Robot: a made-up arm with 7 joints.
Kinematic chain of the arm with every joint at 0, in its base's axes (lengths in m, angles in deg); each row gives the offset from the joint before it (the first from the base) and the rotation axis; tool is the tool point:
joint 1: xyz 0 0 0.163 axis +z
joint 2: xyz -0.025 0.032 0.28 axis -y
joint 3: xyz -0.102 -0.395 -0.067 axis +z
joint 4: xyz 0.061 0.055 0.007 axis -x
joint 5: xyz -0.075 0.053 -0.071 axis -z
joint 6: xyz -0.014 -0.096 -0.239 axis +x
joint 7: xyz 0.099 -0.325 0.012 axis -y
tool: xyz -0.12 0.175 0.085
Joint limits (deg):
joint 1: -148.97..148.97
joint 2: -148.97..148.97
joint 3: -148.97..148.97
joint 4: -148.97..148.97
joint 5: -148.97..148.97
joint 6: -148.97..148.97
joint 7: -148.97..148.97
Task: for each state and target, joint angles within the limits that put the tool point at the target. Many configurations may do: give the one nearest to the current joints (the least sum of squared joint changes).
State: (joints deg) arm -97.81 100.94 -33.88 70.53 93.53 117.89 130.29
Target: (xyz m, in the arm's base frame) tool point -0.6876 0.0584 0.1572
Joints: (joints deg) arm -103.55 94.41 -38.20 75.57 95.05 103.97 134.22
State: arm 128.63 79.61 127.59 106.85 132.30 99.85 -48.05
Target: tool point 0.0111 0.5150 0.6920
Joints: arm 136.36 68.61 117.28 89.03 137.22 92.86 -47.78
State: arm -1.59 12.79 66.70 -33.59 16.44 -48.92 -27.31
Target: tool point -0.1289 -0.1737 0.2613
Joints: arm -5.87 26.47 39.54 -37.71 11.34 -74.29 -53.62
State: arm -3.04 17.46 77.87 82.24 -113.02 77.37 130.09
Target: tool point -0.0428 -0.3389 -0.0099
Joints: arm -23.72 -13.45 99.74 64.37 -105.86 69.92 129.97
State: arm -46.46 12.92 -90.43 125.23 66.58 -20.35 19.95
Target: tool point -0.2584 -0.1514 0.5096
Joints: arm -8.97 2.48 -77.29 127.84 48.84 -29.39 11.73
